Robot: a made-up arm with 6 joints. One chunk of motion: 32 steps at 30 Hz.
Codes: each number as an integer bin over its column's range. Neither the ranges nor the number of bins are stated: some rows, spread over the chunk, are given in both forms.
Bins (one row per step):
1: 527 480 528 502 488 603
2: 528 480 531 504 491 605
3: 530 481 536 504 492 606
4: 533 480 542 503 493 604
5: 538 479 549 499 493 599
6: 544 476 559 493 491 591
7: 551 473 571 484 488 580
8: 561 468 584 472 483 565
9: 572 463 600 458 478 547
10: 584 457 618 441 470 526
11: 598 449 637 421 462 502
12: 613 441 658 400 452 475
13: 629 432 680 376 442 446
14: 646 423 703 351 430 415
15: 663 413 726 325 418 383
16: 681 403 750 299 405 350
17: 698 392 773 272 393 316
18: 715 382 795 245 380 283
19: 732 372 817 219 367 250
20: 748 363 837 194 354 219
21: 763 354 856 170 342 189
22: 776 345 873 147 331 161
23: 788 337 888 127 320 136
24: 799 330 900 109 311 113
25: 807 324 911 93 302 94
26: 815 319 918 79 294 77
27: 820 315 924 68 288 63
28: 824 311 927 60 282 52
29: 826 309 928 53 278 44
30: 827 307 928 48 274 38
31: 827 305 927 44 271 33
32: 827 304 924 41 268 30
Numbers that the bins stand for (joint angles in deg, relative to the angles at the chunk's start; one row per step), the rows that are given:
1: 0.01 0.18 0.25 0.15 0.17 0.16
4: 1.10 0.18 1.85 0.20 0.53 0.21
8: 6.20 -1.25 6.64 -1.60 -0.19 -1.55
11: 12.94 -3.52 12.69 -4.56 -1.70 -4.39
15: 24.79 -7.80 22.85 -10.13 -4.87 -9.75
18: 34.26 -11.50 30.72 -14.78 -7.61 -14.25
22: 45.37 -15.90 39.62 -20.47 -11.14 -19.75
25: 51.02 -18.41 43.96 -23.60 -13.23 -22.77
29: 54.48 -20.19 45.90 -25.92 -14.96 -25.02
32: 54.66 -20.79 45.44 -26.62 -15.68 -25.65
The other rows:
2: 0.19 0.18 0.59 0.26 0.39 0.25
3: 0.56 0.30 1.17 0.26 0.46 0.30
5: 2.01 0.06 2.65 -0.03 0.53 -0.02
6: 3.11 -0.30 3.79 -0.38 0.39 -0.38
7: 4.38 -0.66 5.16 -0.90 0.17 -0.87
9: 8.21 -1.85 8.47 -2.41 -0.55 -2.36
10: 10.39 -2.56 10.52 -3.40 -1.13 -3.31
12: 15.68 -4.47 15.09 -5.78 -2.42 -5.60
13: 18.59 -5.54 17.60 -7.17 -3.14 -6.91
14: 21.69 -6.61 20.22 -8.62 -4.01 -8.31
16: 28.07 -8.99 25.59 -11.64 -5.81 -11.23
17: 31.16 -10.31 28.21 -13.21 -6.68 -12.77
19: 37.36 -12.69 33.23 -16.29 -8.55 -15.74
20: 40.27 -13.76 35.51 -17.74 -9.49 -17.14
21: 43.01 -14.83 37.68 -19.13 -10.35 -18.49
23: 47.56 -16.86 41.33 -21.63 -11.94 -20.87
24: 49.56 -17.69 42.70 -22.67 -12.59 -21.91
26: 52.48 -19.00 44.76 -24.41 -13.81 -23.53
27: 53.39 -19.48 45.44 -25.05 -14.24 -24.16
28: 54.12 -19.95 45.78 -25.52 -14.68 -24.66
30: 54.66 -20.43 45.90 -26.21 -15.25 -25.29
31: 54.66 -20.67 45.78 -26.45 -15.47 -25.51

